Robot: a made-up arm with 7 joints. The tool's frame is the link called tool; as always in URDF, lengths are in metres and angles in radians. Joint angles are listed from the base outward. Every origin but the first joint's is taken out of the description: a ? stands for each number. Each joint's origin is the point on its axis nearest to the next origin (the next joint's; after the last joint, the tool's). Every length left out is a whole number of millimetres.
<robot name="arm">
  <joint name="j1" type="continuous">
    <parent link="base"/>
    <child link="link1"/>
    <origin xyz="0 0 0.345"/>
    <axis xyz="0 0 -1"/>
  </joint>
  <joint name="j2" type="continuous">
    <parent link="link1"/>
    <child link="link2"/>
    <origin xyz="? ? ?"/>
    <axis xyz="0 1 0"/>
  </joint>
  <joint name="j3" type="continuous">
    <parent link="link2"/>
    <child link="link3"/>
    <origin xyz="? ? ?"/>
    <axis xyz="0 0 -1"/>
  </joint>
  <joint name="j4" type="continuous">
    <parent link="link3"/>
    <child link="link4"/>
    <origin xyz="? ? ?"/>
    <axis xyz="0 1 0"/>
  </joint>
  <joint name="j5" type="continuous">
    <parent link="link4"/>
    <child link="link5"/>
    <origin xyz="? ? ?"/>
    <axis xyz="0 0 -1"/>
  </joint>
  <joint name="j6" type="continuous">
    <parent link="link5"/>
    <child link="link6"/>
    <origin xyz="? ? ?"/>
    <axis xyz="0 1 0"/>
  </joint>
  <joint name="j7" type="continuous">
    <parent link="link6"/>
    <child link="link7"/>
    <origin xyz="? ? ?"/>
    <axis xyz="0 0 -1"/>
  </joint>
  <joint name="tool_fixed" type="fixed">
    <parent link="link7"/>
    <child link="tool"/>
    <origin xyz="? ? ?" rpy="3.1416 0 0"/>
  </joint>
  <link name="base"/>
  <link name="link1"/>
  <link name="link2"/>
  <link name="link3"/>
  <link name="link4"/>
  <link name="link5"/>
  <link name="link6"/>
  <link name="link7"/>
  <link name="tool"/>
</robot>
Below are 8 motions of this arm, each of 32 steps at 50 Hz.
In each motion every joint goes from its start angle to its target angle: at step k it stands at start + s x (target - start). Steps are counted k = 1, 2, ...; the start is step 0. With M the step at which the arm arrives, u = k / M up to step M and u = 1 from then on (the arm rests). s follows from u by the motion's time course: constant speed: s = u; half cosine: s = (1 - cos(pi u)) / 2; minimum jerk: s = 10 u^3 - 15 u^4 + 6 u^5.
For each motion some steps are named. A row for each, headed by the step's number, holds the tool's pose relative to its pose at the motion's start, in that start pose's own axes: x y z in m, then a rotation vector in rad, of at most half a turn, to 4 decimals.
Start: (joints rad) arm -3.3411 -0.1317 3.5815 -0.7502 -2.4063 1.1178 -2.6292
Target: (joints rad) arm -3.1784 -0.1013 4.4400 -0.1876 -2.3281 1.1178 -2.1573
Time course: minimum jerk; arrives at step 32
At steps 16, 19, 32:
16: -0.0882 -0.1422 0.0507 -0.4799 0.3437 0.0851
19: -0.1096 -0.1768 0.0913 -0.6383 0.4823 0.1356
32: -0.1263 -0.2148 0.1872 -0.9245 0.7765 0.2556

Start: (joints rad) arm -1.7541 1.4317 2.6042 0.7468 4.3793 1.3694 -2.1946
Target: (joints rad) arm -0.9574 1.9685 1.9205 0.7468 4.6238 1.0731 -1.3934
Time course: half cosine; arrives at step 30
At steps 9, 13, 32:
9: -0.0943 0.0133 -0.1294 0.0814 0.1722 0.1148
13: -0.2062 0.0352 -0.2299 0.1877 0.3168 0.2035
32: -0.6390 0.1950 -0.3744 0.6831 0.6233 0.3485

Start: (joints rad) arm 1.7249 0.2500 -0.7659 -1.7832 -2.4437 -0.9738 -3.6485
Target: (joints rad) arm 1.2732 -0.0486 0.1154 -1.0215 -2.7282 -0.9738 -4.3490
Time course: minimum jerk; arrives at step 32
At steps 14, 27, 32:
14: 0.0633 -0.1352 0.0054 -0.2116 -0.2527 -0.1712
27: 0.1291 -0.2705 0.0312 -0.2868 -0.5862 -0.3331
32: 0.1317 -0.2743 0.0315 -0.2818 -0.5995 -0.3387

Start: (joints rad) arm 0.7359 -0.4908 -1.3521 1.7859 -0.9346 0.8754 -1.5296
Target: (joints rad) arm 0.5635 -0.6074 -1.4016 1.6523 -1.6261 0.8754 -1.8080
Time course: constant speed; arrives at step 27
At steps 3, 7, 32:
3: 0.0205 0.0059 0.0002 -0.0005 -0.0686 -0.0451
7: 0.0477 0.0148 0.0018 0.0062 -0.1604 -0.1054
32: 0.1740 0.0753 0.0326 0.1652 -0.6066 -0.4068

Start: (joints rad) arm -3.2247 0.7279 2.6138 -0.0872 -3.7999 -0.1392 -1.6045
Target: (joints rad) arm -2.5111 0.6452 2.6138 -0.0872 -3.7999 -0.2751 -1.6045
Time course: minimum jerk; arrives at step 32
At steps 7, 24, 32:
7: -0.0047 -0.0318 -0.0017 -0.0466 0.0031 0.0377
24: 0.0314 -0.3656 0.0580 -0.5503 0.0067 0.4807
32: 0.0466 -0.4008 0.0741 -0.6107 0.0033 0.5391

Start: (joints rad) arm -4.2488 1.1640 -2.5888 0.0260 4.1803 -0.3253 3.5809
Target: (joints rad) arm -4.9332 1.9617 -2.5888 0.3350 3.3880 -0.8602 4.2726
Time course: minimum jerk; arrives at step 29
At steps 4, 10, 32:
4: 0.0174 0.0036 -0.0031 -0.0094 -0.0265 -0.0106
10: 0.1900 0.0267 -0.0134 -0.1178 -0.2707 -0.1178
32: 0.7248 -0.0050 0.2390 -0.6008 -0.8320 -0.6315

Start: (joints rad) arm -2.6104 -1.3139 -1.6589 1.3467 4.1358 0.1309 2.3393
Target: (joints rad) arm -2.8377 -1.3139 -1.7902 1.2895 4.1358 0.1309 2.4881
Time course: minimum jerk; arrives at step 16
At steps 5, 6, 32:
5: -0.0271 -0.0119 0.0155 -0.0230 0.0558 0.0259
6: -0.0412 -0.0183 0.0243 -0.0346 0.0855 0.0398
32: -0.1405 -0.0666 0.1064 -0.1117 0.3160 0.1495

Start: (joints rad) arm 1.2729 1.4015 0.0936 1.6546 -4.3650 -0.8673 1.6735
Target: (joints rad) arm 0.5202 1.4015 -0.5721 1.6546 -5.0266 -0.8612 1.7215
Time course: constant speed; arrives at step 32
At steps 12, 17, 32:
12: 0.0584 0.1696 -0.1272 0.2626 -0.0198 0.0935
17: 0.0574 0.2480 -0.1742 0.3781 -0.0022 0.1030
32: -0.0271 0.4802 -0.2765 0.6987 0.1461 0.0292

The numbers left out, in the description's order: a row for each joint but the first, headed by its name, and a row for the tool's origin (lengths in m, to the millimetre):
j2: 0 -0.016 0
j3: 0 0 0.45
j4: 0 -0.011 0
j5: 0 0 0.262
j6: 0 0 0
j7: 0 0 0.144
tool: 0 0 0

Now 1 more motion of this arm.
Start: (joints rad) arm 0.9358 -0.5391 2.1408 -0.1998 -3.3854 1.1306 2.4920
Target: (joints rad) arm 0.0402 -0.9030 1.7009 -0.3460 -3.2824 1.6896 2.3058
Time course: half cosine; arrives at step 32
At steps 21, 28, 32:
21: -0.0836 0.1041 0.3658 0.5341 0.5574 0.0463
28: -0.0996 0.0667 0.4974 0.6726 0.6683 0.1537
32: -0.1021 0.0569 0.5188 0.6942 0.6826 0.1751

